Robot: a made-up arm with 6 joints.
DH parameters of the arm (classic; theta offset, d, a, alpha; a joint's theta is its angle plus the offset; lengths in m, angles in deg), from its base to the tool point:
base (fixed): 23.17 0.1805 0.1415 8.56
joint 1: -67.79 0.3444 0 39.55
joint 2: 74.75 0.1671 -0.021 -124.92
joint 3: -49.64 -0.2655 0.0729 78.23
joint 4: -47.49 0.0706 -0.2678 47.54
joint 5: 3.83 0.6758 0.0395 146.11
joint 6: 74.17 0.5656 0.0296 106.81
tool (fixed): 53.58 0.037 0 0
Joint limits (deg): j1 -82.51..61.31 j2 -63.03..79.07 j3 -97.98..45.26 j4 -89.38..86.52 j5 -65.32..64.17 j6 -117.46..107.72
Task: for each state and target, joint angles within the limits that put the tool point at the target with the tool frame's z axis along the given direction. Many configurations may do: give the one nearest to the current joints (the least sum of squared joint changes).
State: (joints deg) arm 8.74 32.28 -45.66 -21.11 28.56 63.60
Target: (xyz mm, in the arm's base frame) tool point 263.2 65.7 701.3 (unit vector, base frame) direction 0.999 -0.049 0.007
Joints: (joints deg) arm -1.70 49.58 -80.14 -63.45 17.18 52.56
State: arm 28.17 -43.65 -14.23 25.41 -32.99 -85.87
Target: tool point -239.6 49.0 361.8 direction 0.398 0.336 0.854
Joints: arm -1.45 -60.87 11.51 -4.89 -43.21 -117.46
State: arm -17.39 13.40 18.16 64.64 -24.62 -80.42
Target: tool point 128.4 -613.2 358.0 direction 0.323 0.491 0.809
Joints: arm 27.75 9.77 44.93 17.53 -61.93 -60.55
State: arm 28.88 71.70 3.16 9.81 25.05 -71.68
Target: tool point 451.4 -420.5 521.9 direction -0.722 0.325 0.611
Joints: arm 30.76 44.19 44.19 -7.09 -16.54 -63.65
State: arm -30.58 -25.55 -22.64 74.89 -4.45 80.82
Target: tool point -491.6 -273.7 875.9 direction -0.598 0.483 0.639
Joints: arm -46.94 -12.76 -44.36 82.53 27.63 79.79
